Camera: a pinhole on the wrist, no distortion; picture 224 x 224 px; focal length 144.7 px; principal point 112.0 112.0 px. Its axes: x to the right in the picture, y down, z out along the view. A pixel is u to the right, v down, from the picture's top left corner.
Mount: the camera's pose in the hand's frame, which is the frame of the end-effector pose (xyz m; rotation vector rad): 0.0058 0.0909 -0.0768 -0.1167 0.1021 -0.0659
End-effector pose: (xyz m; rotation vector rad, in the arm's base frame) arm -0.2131 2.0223 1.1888 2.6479 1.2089 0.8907
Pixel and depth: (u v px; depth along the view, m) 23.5 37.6 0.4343
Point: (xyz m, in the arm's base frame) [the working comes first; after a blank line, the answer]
In the camera's frame: -0.2656 -0.2233 0.4343

-0.1490 1.9626 0.7295
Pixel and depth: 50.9 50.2 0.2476
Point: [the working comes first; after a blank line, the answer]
In the camera's frame: -0.1045 -0.1057 0.2476

-0.1349 1.9796 1.0017
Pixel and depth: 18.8 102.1 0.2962
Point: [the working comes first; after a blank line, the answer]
In the camera's frame: -0.1908 -0.0203 0.2962

-0.0847 1.8667 0.9588
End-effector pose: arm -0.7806 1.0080 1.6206 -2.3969 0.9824 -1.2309
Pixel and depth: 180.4 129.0 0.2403
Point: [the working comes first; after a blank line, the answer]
In the camera's frame: 0.1136 0.0282 0.2403

-0.6662 0.7992 1.5508
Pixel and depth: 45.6 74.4 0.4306
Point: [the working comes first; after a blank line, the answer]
In the camera's frame: -0.1976 -0.1119 0.4306

-0.5578 1.0556 1.2767
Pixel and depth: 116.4 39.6 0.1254
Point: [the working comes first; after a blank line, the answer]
In the camera's frame: 0.0038 -0.0627 0.1254

-0.7486 0.9605 1.5778
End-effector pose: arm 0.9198 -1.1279 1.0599 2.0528 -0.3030 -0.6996
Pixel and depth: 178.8 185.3 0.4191
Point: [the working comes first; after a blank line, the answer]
In the camera's frame: 0.1935 0.2123 0.4191

0.9725 -1.6337 1.1243
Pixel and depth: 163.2 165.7 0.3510
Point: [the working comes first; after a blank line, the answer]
In the camera's frame: 0.1242 0.1303 0.3510

0.9322 -1.5147 1.1046
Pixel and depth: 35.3 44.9 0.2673
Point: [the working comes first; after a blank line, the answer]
In the camera's frame: -0.1417 -0.1240 0.2673

0.7015 -1.2292 1.0175
